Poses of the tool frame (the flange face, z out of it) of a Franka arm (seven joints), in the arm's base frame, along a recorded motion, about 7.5 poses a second.
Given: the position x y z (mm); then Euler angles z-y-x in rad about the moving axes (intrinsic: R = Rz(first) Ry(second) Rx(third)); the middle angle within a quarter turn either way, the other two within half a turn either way.
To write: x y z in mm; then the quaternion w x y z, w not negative. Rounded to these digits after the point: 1 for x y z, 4 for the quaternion.
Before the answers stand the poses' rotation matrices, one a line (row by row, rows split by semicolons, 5 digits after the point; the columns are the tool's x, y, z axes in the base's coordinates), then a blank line. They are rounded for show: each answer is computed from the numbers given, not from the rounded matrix.
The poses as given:
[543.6 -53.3 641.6 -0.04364 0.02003 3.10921]
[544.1 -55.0 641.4 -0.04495 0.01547 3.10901]
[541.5 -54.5 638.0 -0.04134 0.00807 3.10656]
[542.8 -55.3 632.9 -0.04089 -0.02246 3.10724]
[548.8 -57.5 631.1 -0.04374 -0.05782 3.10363]
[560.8 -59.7 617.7 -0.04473 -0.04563 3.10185]
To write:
0.99885 -0.04296 -0.02141; -0.04362 -0.99855 -0.03147; -0.02003 0.03237 -0.99928
0.99887 -0.04441 -0.01691; -0.04493 -0.99848 -0.03185; -0.01547 0.03257 -0.99935
0.99911 -0.04102 -0.00951; -0.04133 -0.99854 -0.03466; -0.00807 0.03502 -0.99935
0.99891 -0.04163 0.02102; -0.04087 -0.99854 -0.03523; 0.02246 0.03434 -0.99916
0.99737 -0.04589 0.05603; -0.04365 -0.99823 -0.04044; 0.05779 0.03789 -0.99761
0.99796 -0.04649 0.04376; -0.04467 -0.99813 -0.04173; 0.04561 0.03969 -0.99817

[543.6 -53.3 641.6 0.0160 0.9996 -0.0217 -0.0104]
[544.1 -55.0 641.4 0.0161 0.9996 -0.0223 -0.0081]
[541.5 -54.5 638.0 0.0174 0.9996 -0.0206 -0.0044]
[542.8 -55.3 632.9 0.0174 0.9996 -0.0206 0.0109]
[548.8 -57.5 631.1 0.0196 0.9992 -0.0224 0.0285]
[560.8 -59.7 617.7 0.0204 0.9993 -0.0228 0.0224]

